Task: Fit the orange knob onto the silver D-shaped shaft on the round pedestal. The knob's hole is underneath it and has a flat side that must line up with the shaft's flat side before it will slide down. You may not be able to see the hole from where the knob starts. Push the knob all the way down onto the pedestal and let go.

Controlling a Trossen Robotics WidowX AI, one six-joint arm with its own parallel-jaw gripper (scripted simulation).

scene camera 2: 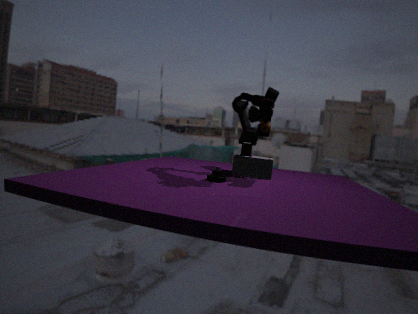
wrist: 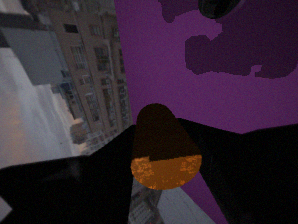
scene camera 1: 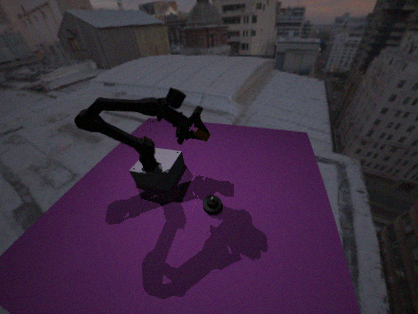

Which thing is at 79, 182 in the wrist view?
My gripper.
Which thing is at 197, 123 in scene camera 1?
My gripper.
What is my gripper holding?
An orange knob.
